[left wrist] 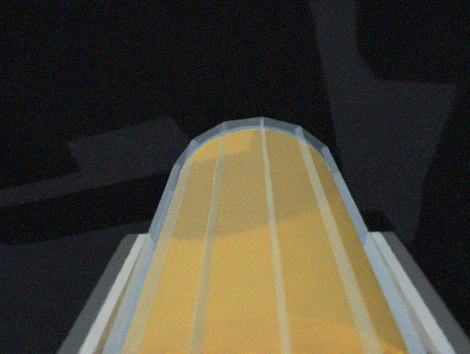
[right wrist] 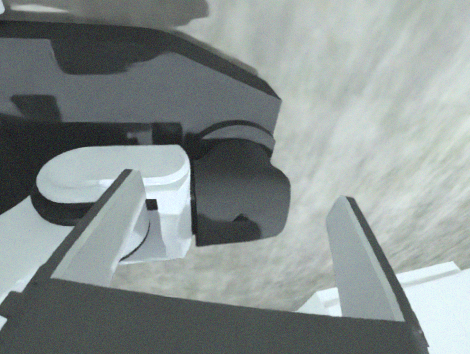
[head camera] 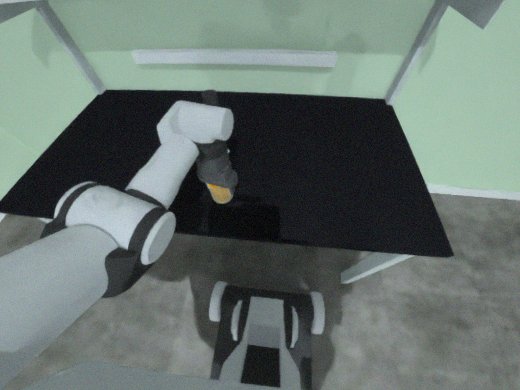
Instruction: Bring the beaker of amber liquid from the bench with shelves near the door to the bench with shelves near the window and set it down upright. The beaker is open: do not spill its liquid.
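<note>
The beaker of amber liquid (head camera: 221, 193) (left wrist: 250, 220) is between the fingers of my left gripper (left wrist: 256, 251), which is shut on it. In the head camera the beaker shows below the dark wrist, over the near part of the black bench top (head camera: 325, 165). In the left wrist view its glass wall and amber liquid fill the middle, with a finger on each side. Whether its base touches the bench top, I cannot tell. My right gripper (right wrist: 237, 195) is open, with no thing between its fingers, over the floor beside the robot's body.
A pale shelf edge or bar (head camera: 235, 58) runs along the back of the bench, with grey posts (head camera: 70, 47) (head camera: 417, 52) at the back corners. Green walls (head camera: 475, 110) stand behind. A pale bench leg brace (head camera: 375, 267) shows under the near right corner. The robot's base (head camera: 265, 330) is in front of the bench.
</note>
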